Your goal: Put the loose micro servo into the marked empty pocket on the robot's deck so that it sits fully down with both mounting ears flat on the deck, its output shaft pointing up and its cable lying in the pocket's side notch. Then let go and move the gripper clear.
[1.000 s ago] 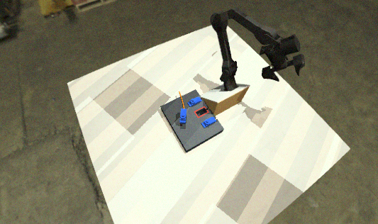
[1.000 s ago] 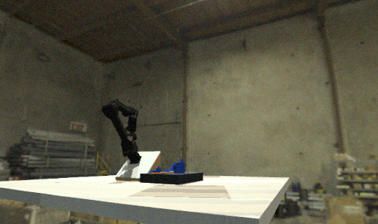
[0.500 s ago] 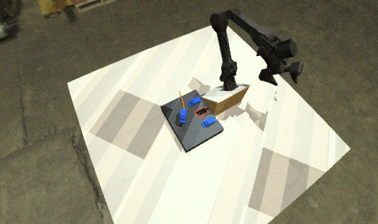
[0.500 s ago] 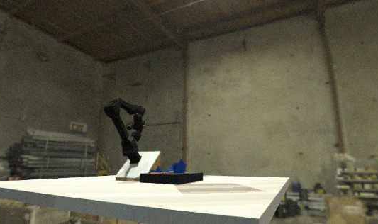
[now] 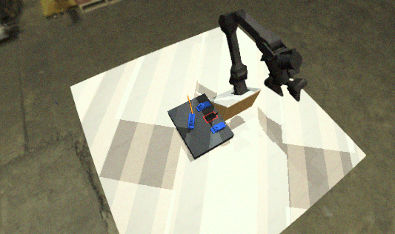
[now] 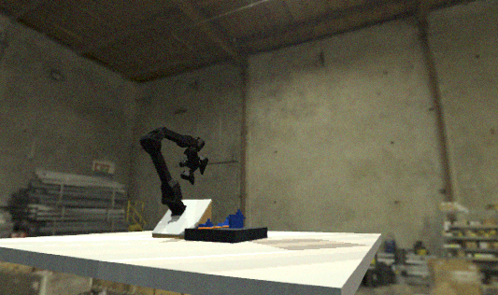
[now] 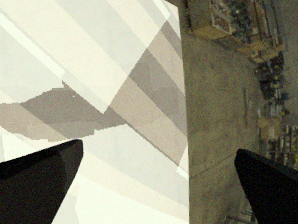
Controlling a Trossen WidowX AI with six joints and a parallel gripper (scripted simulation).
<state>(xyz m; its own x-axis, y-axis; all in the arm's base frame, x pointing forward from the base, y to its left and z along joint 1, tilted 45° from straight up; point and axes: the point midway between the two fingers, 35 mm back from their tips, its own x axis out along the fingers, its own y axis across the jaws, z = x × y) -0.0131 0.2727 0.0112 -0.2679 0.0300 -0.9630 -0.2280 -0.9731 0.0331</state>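
Now: the dark deck 35 cm ahead of my gripper tip, 27 cm below it and 22 cm to the right of it.
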